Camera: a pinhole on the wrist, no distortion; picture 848 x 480 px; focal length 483.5 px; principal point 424.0 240.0 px. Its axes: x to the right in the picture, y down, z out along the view. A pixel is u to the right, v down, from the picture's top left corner.
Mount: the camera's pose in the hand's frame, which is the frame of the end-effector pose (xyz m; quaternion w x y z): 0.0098 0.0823 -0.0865 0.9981 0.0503 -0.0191 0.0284
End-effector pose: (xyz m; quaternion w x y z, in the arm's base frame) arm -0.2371 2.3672 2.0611 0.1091 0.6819 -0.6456 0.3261
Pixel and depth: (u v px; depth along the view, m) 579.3 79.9 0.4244
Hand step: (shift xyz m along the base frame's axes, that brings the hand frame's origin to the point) 0.1814 -0.2857 -0.1430
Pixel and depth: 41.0 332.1 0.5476
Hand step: 0.0562 0.0910 -0.6356
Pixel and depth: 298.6 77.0 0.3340
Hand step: 0.1388 -0.0556 -0.2056
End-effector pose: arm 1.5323 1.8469 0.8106 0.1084 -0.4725 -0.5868 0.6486
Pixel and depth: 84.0 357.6 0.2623
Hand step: 0.0162 -0.2755 -0.0265
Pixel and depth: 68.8 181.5 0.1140
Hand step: 0.0462 -0.0831 -0.0109
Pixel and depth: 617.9 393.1 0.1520
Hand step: -0.0375 -0.0379 -0.1420
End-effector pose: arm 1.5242 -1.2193 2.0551 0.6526 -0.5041 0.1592 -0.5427
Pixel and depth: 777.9 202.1 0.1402
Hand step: 0.1155 -0.0727 0.0092
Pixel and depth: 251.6 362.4 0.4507
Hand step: 0.2915 0.3144 -0.0144
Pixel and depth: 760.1 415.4 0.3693
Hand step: 0.4233 -0.0839 0.0580
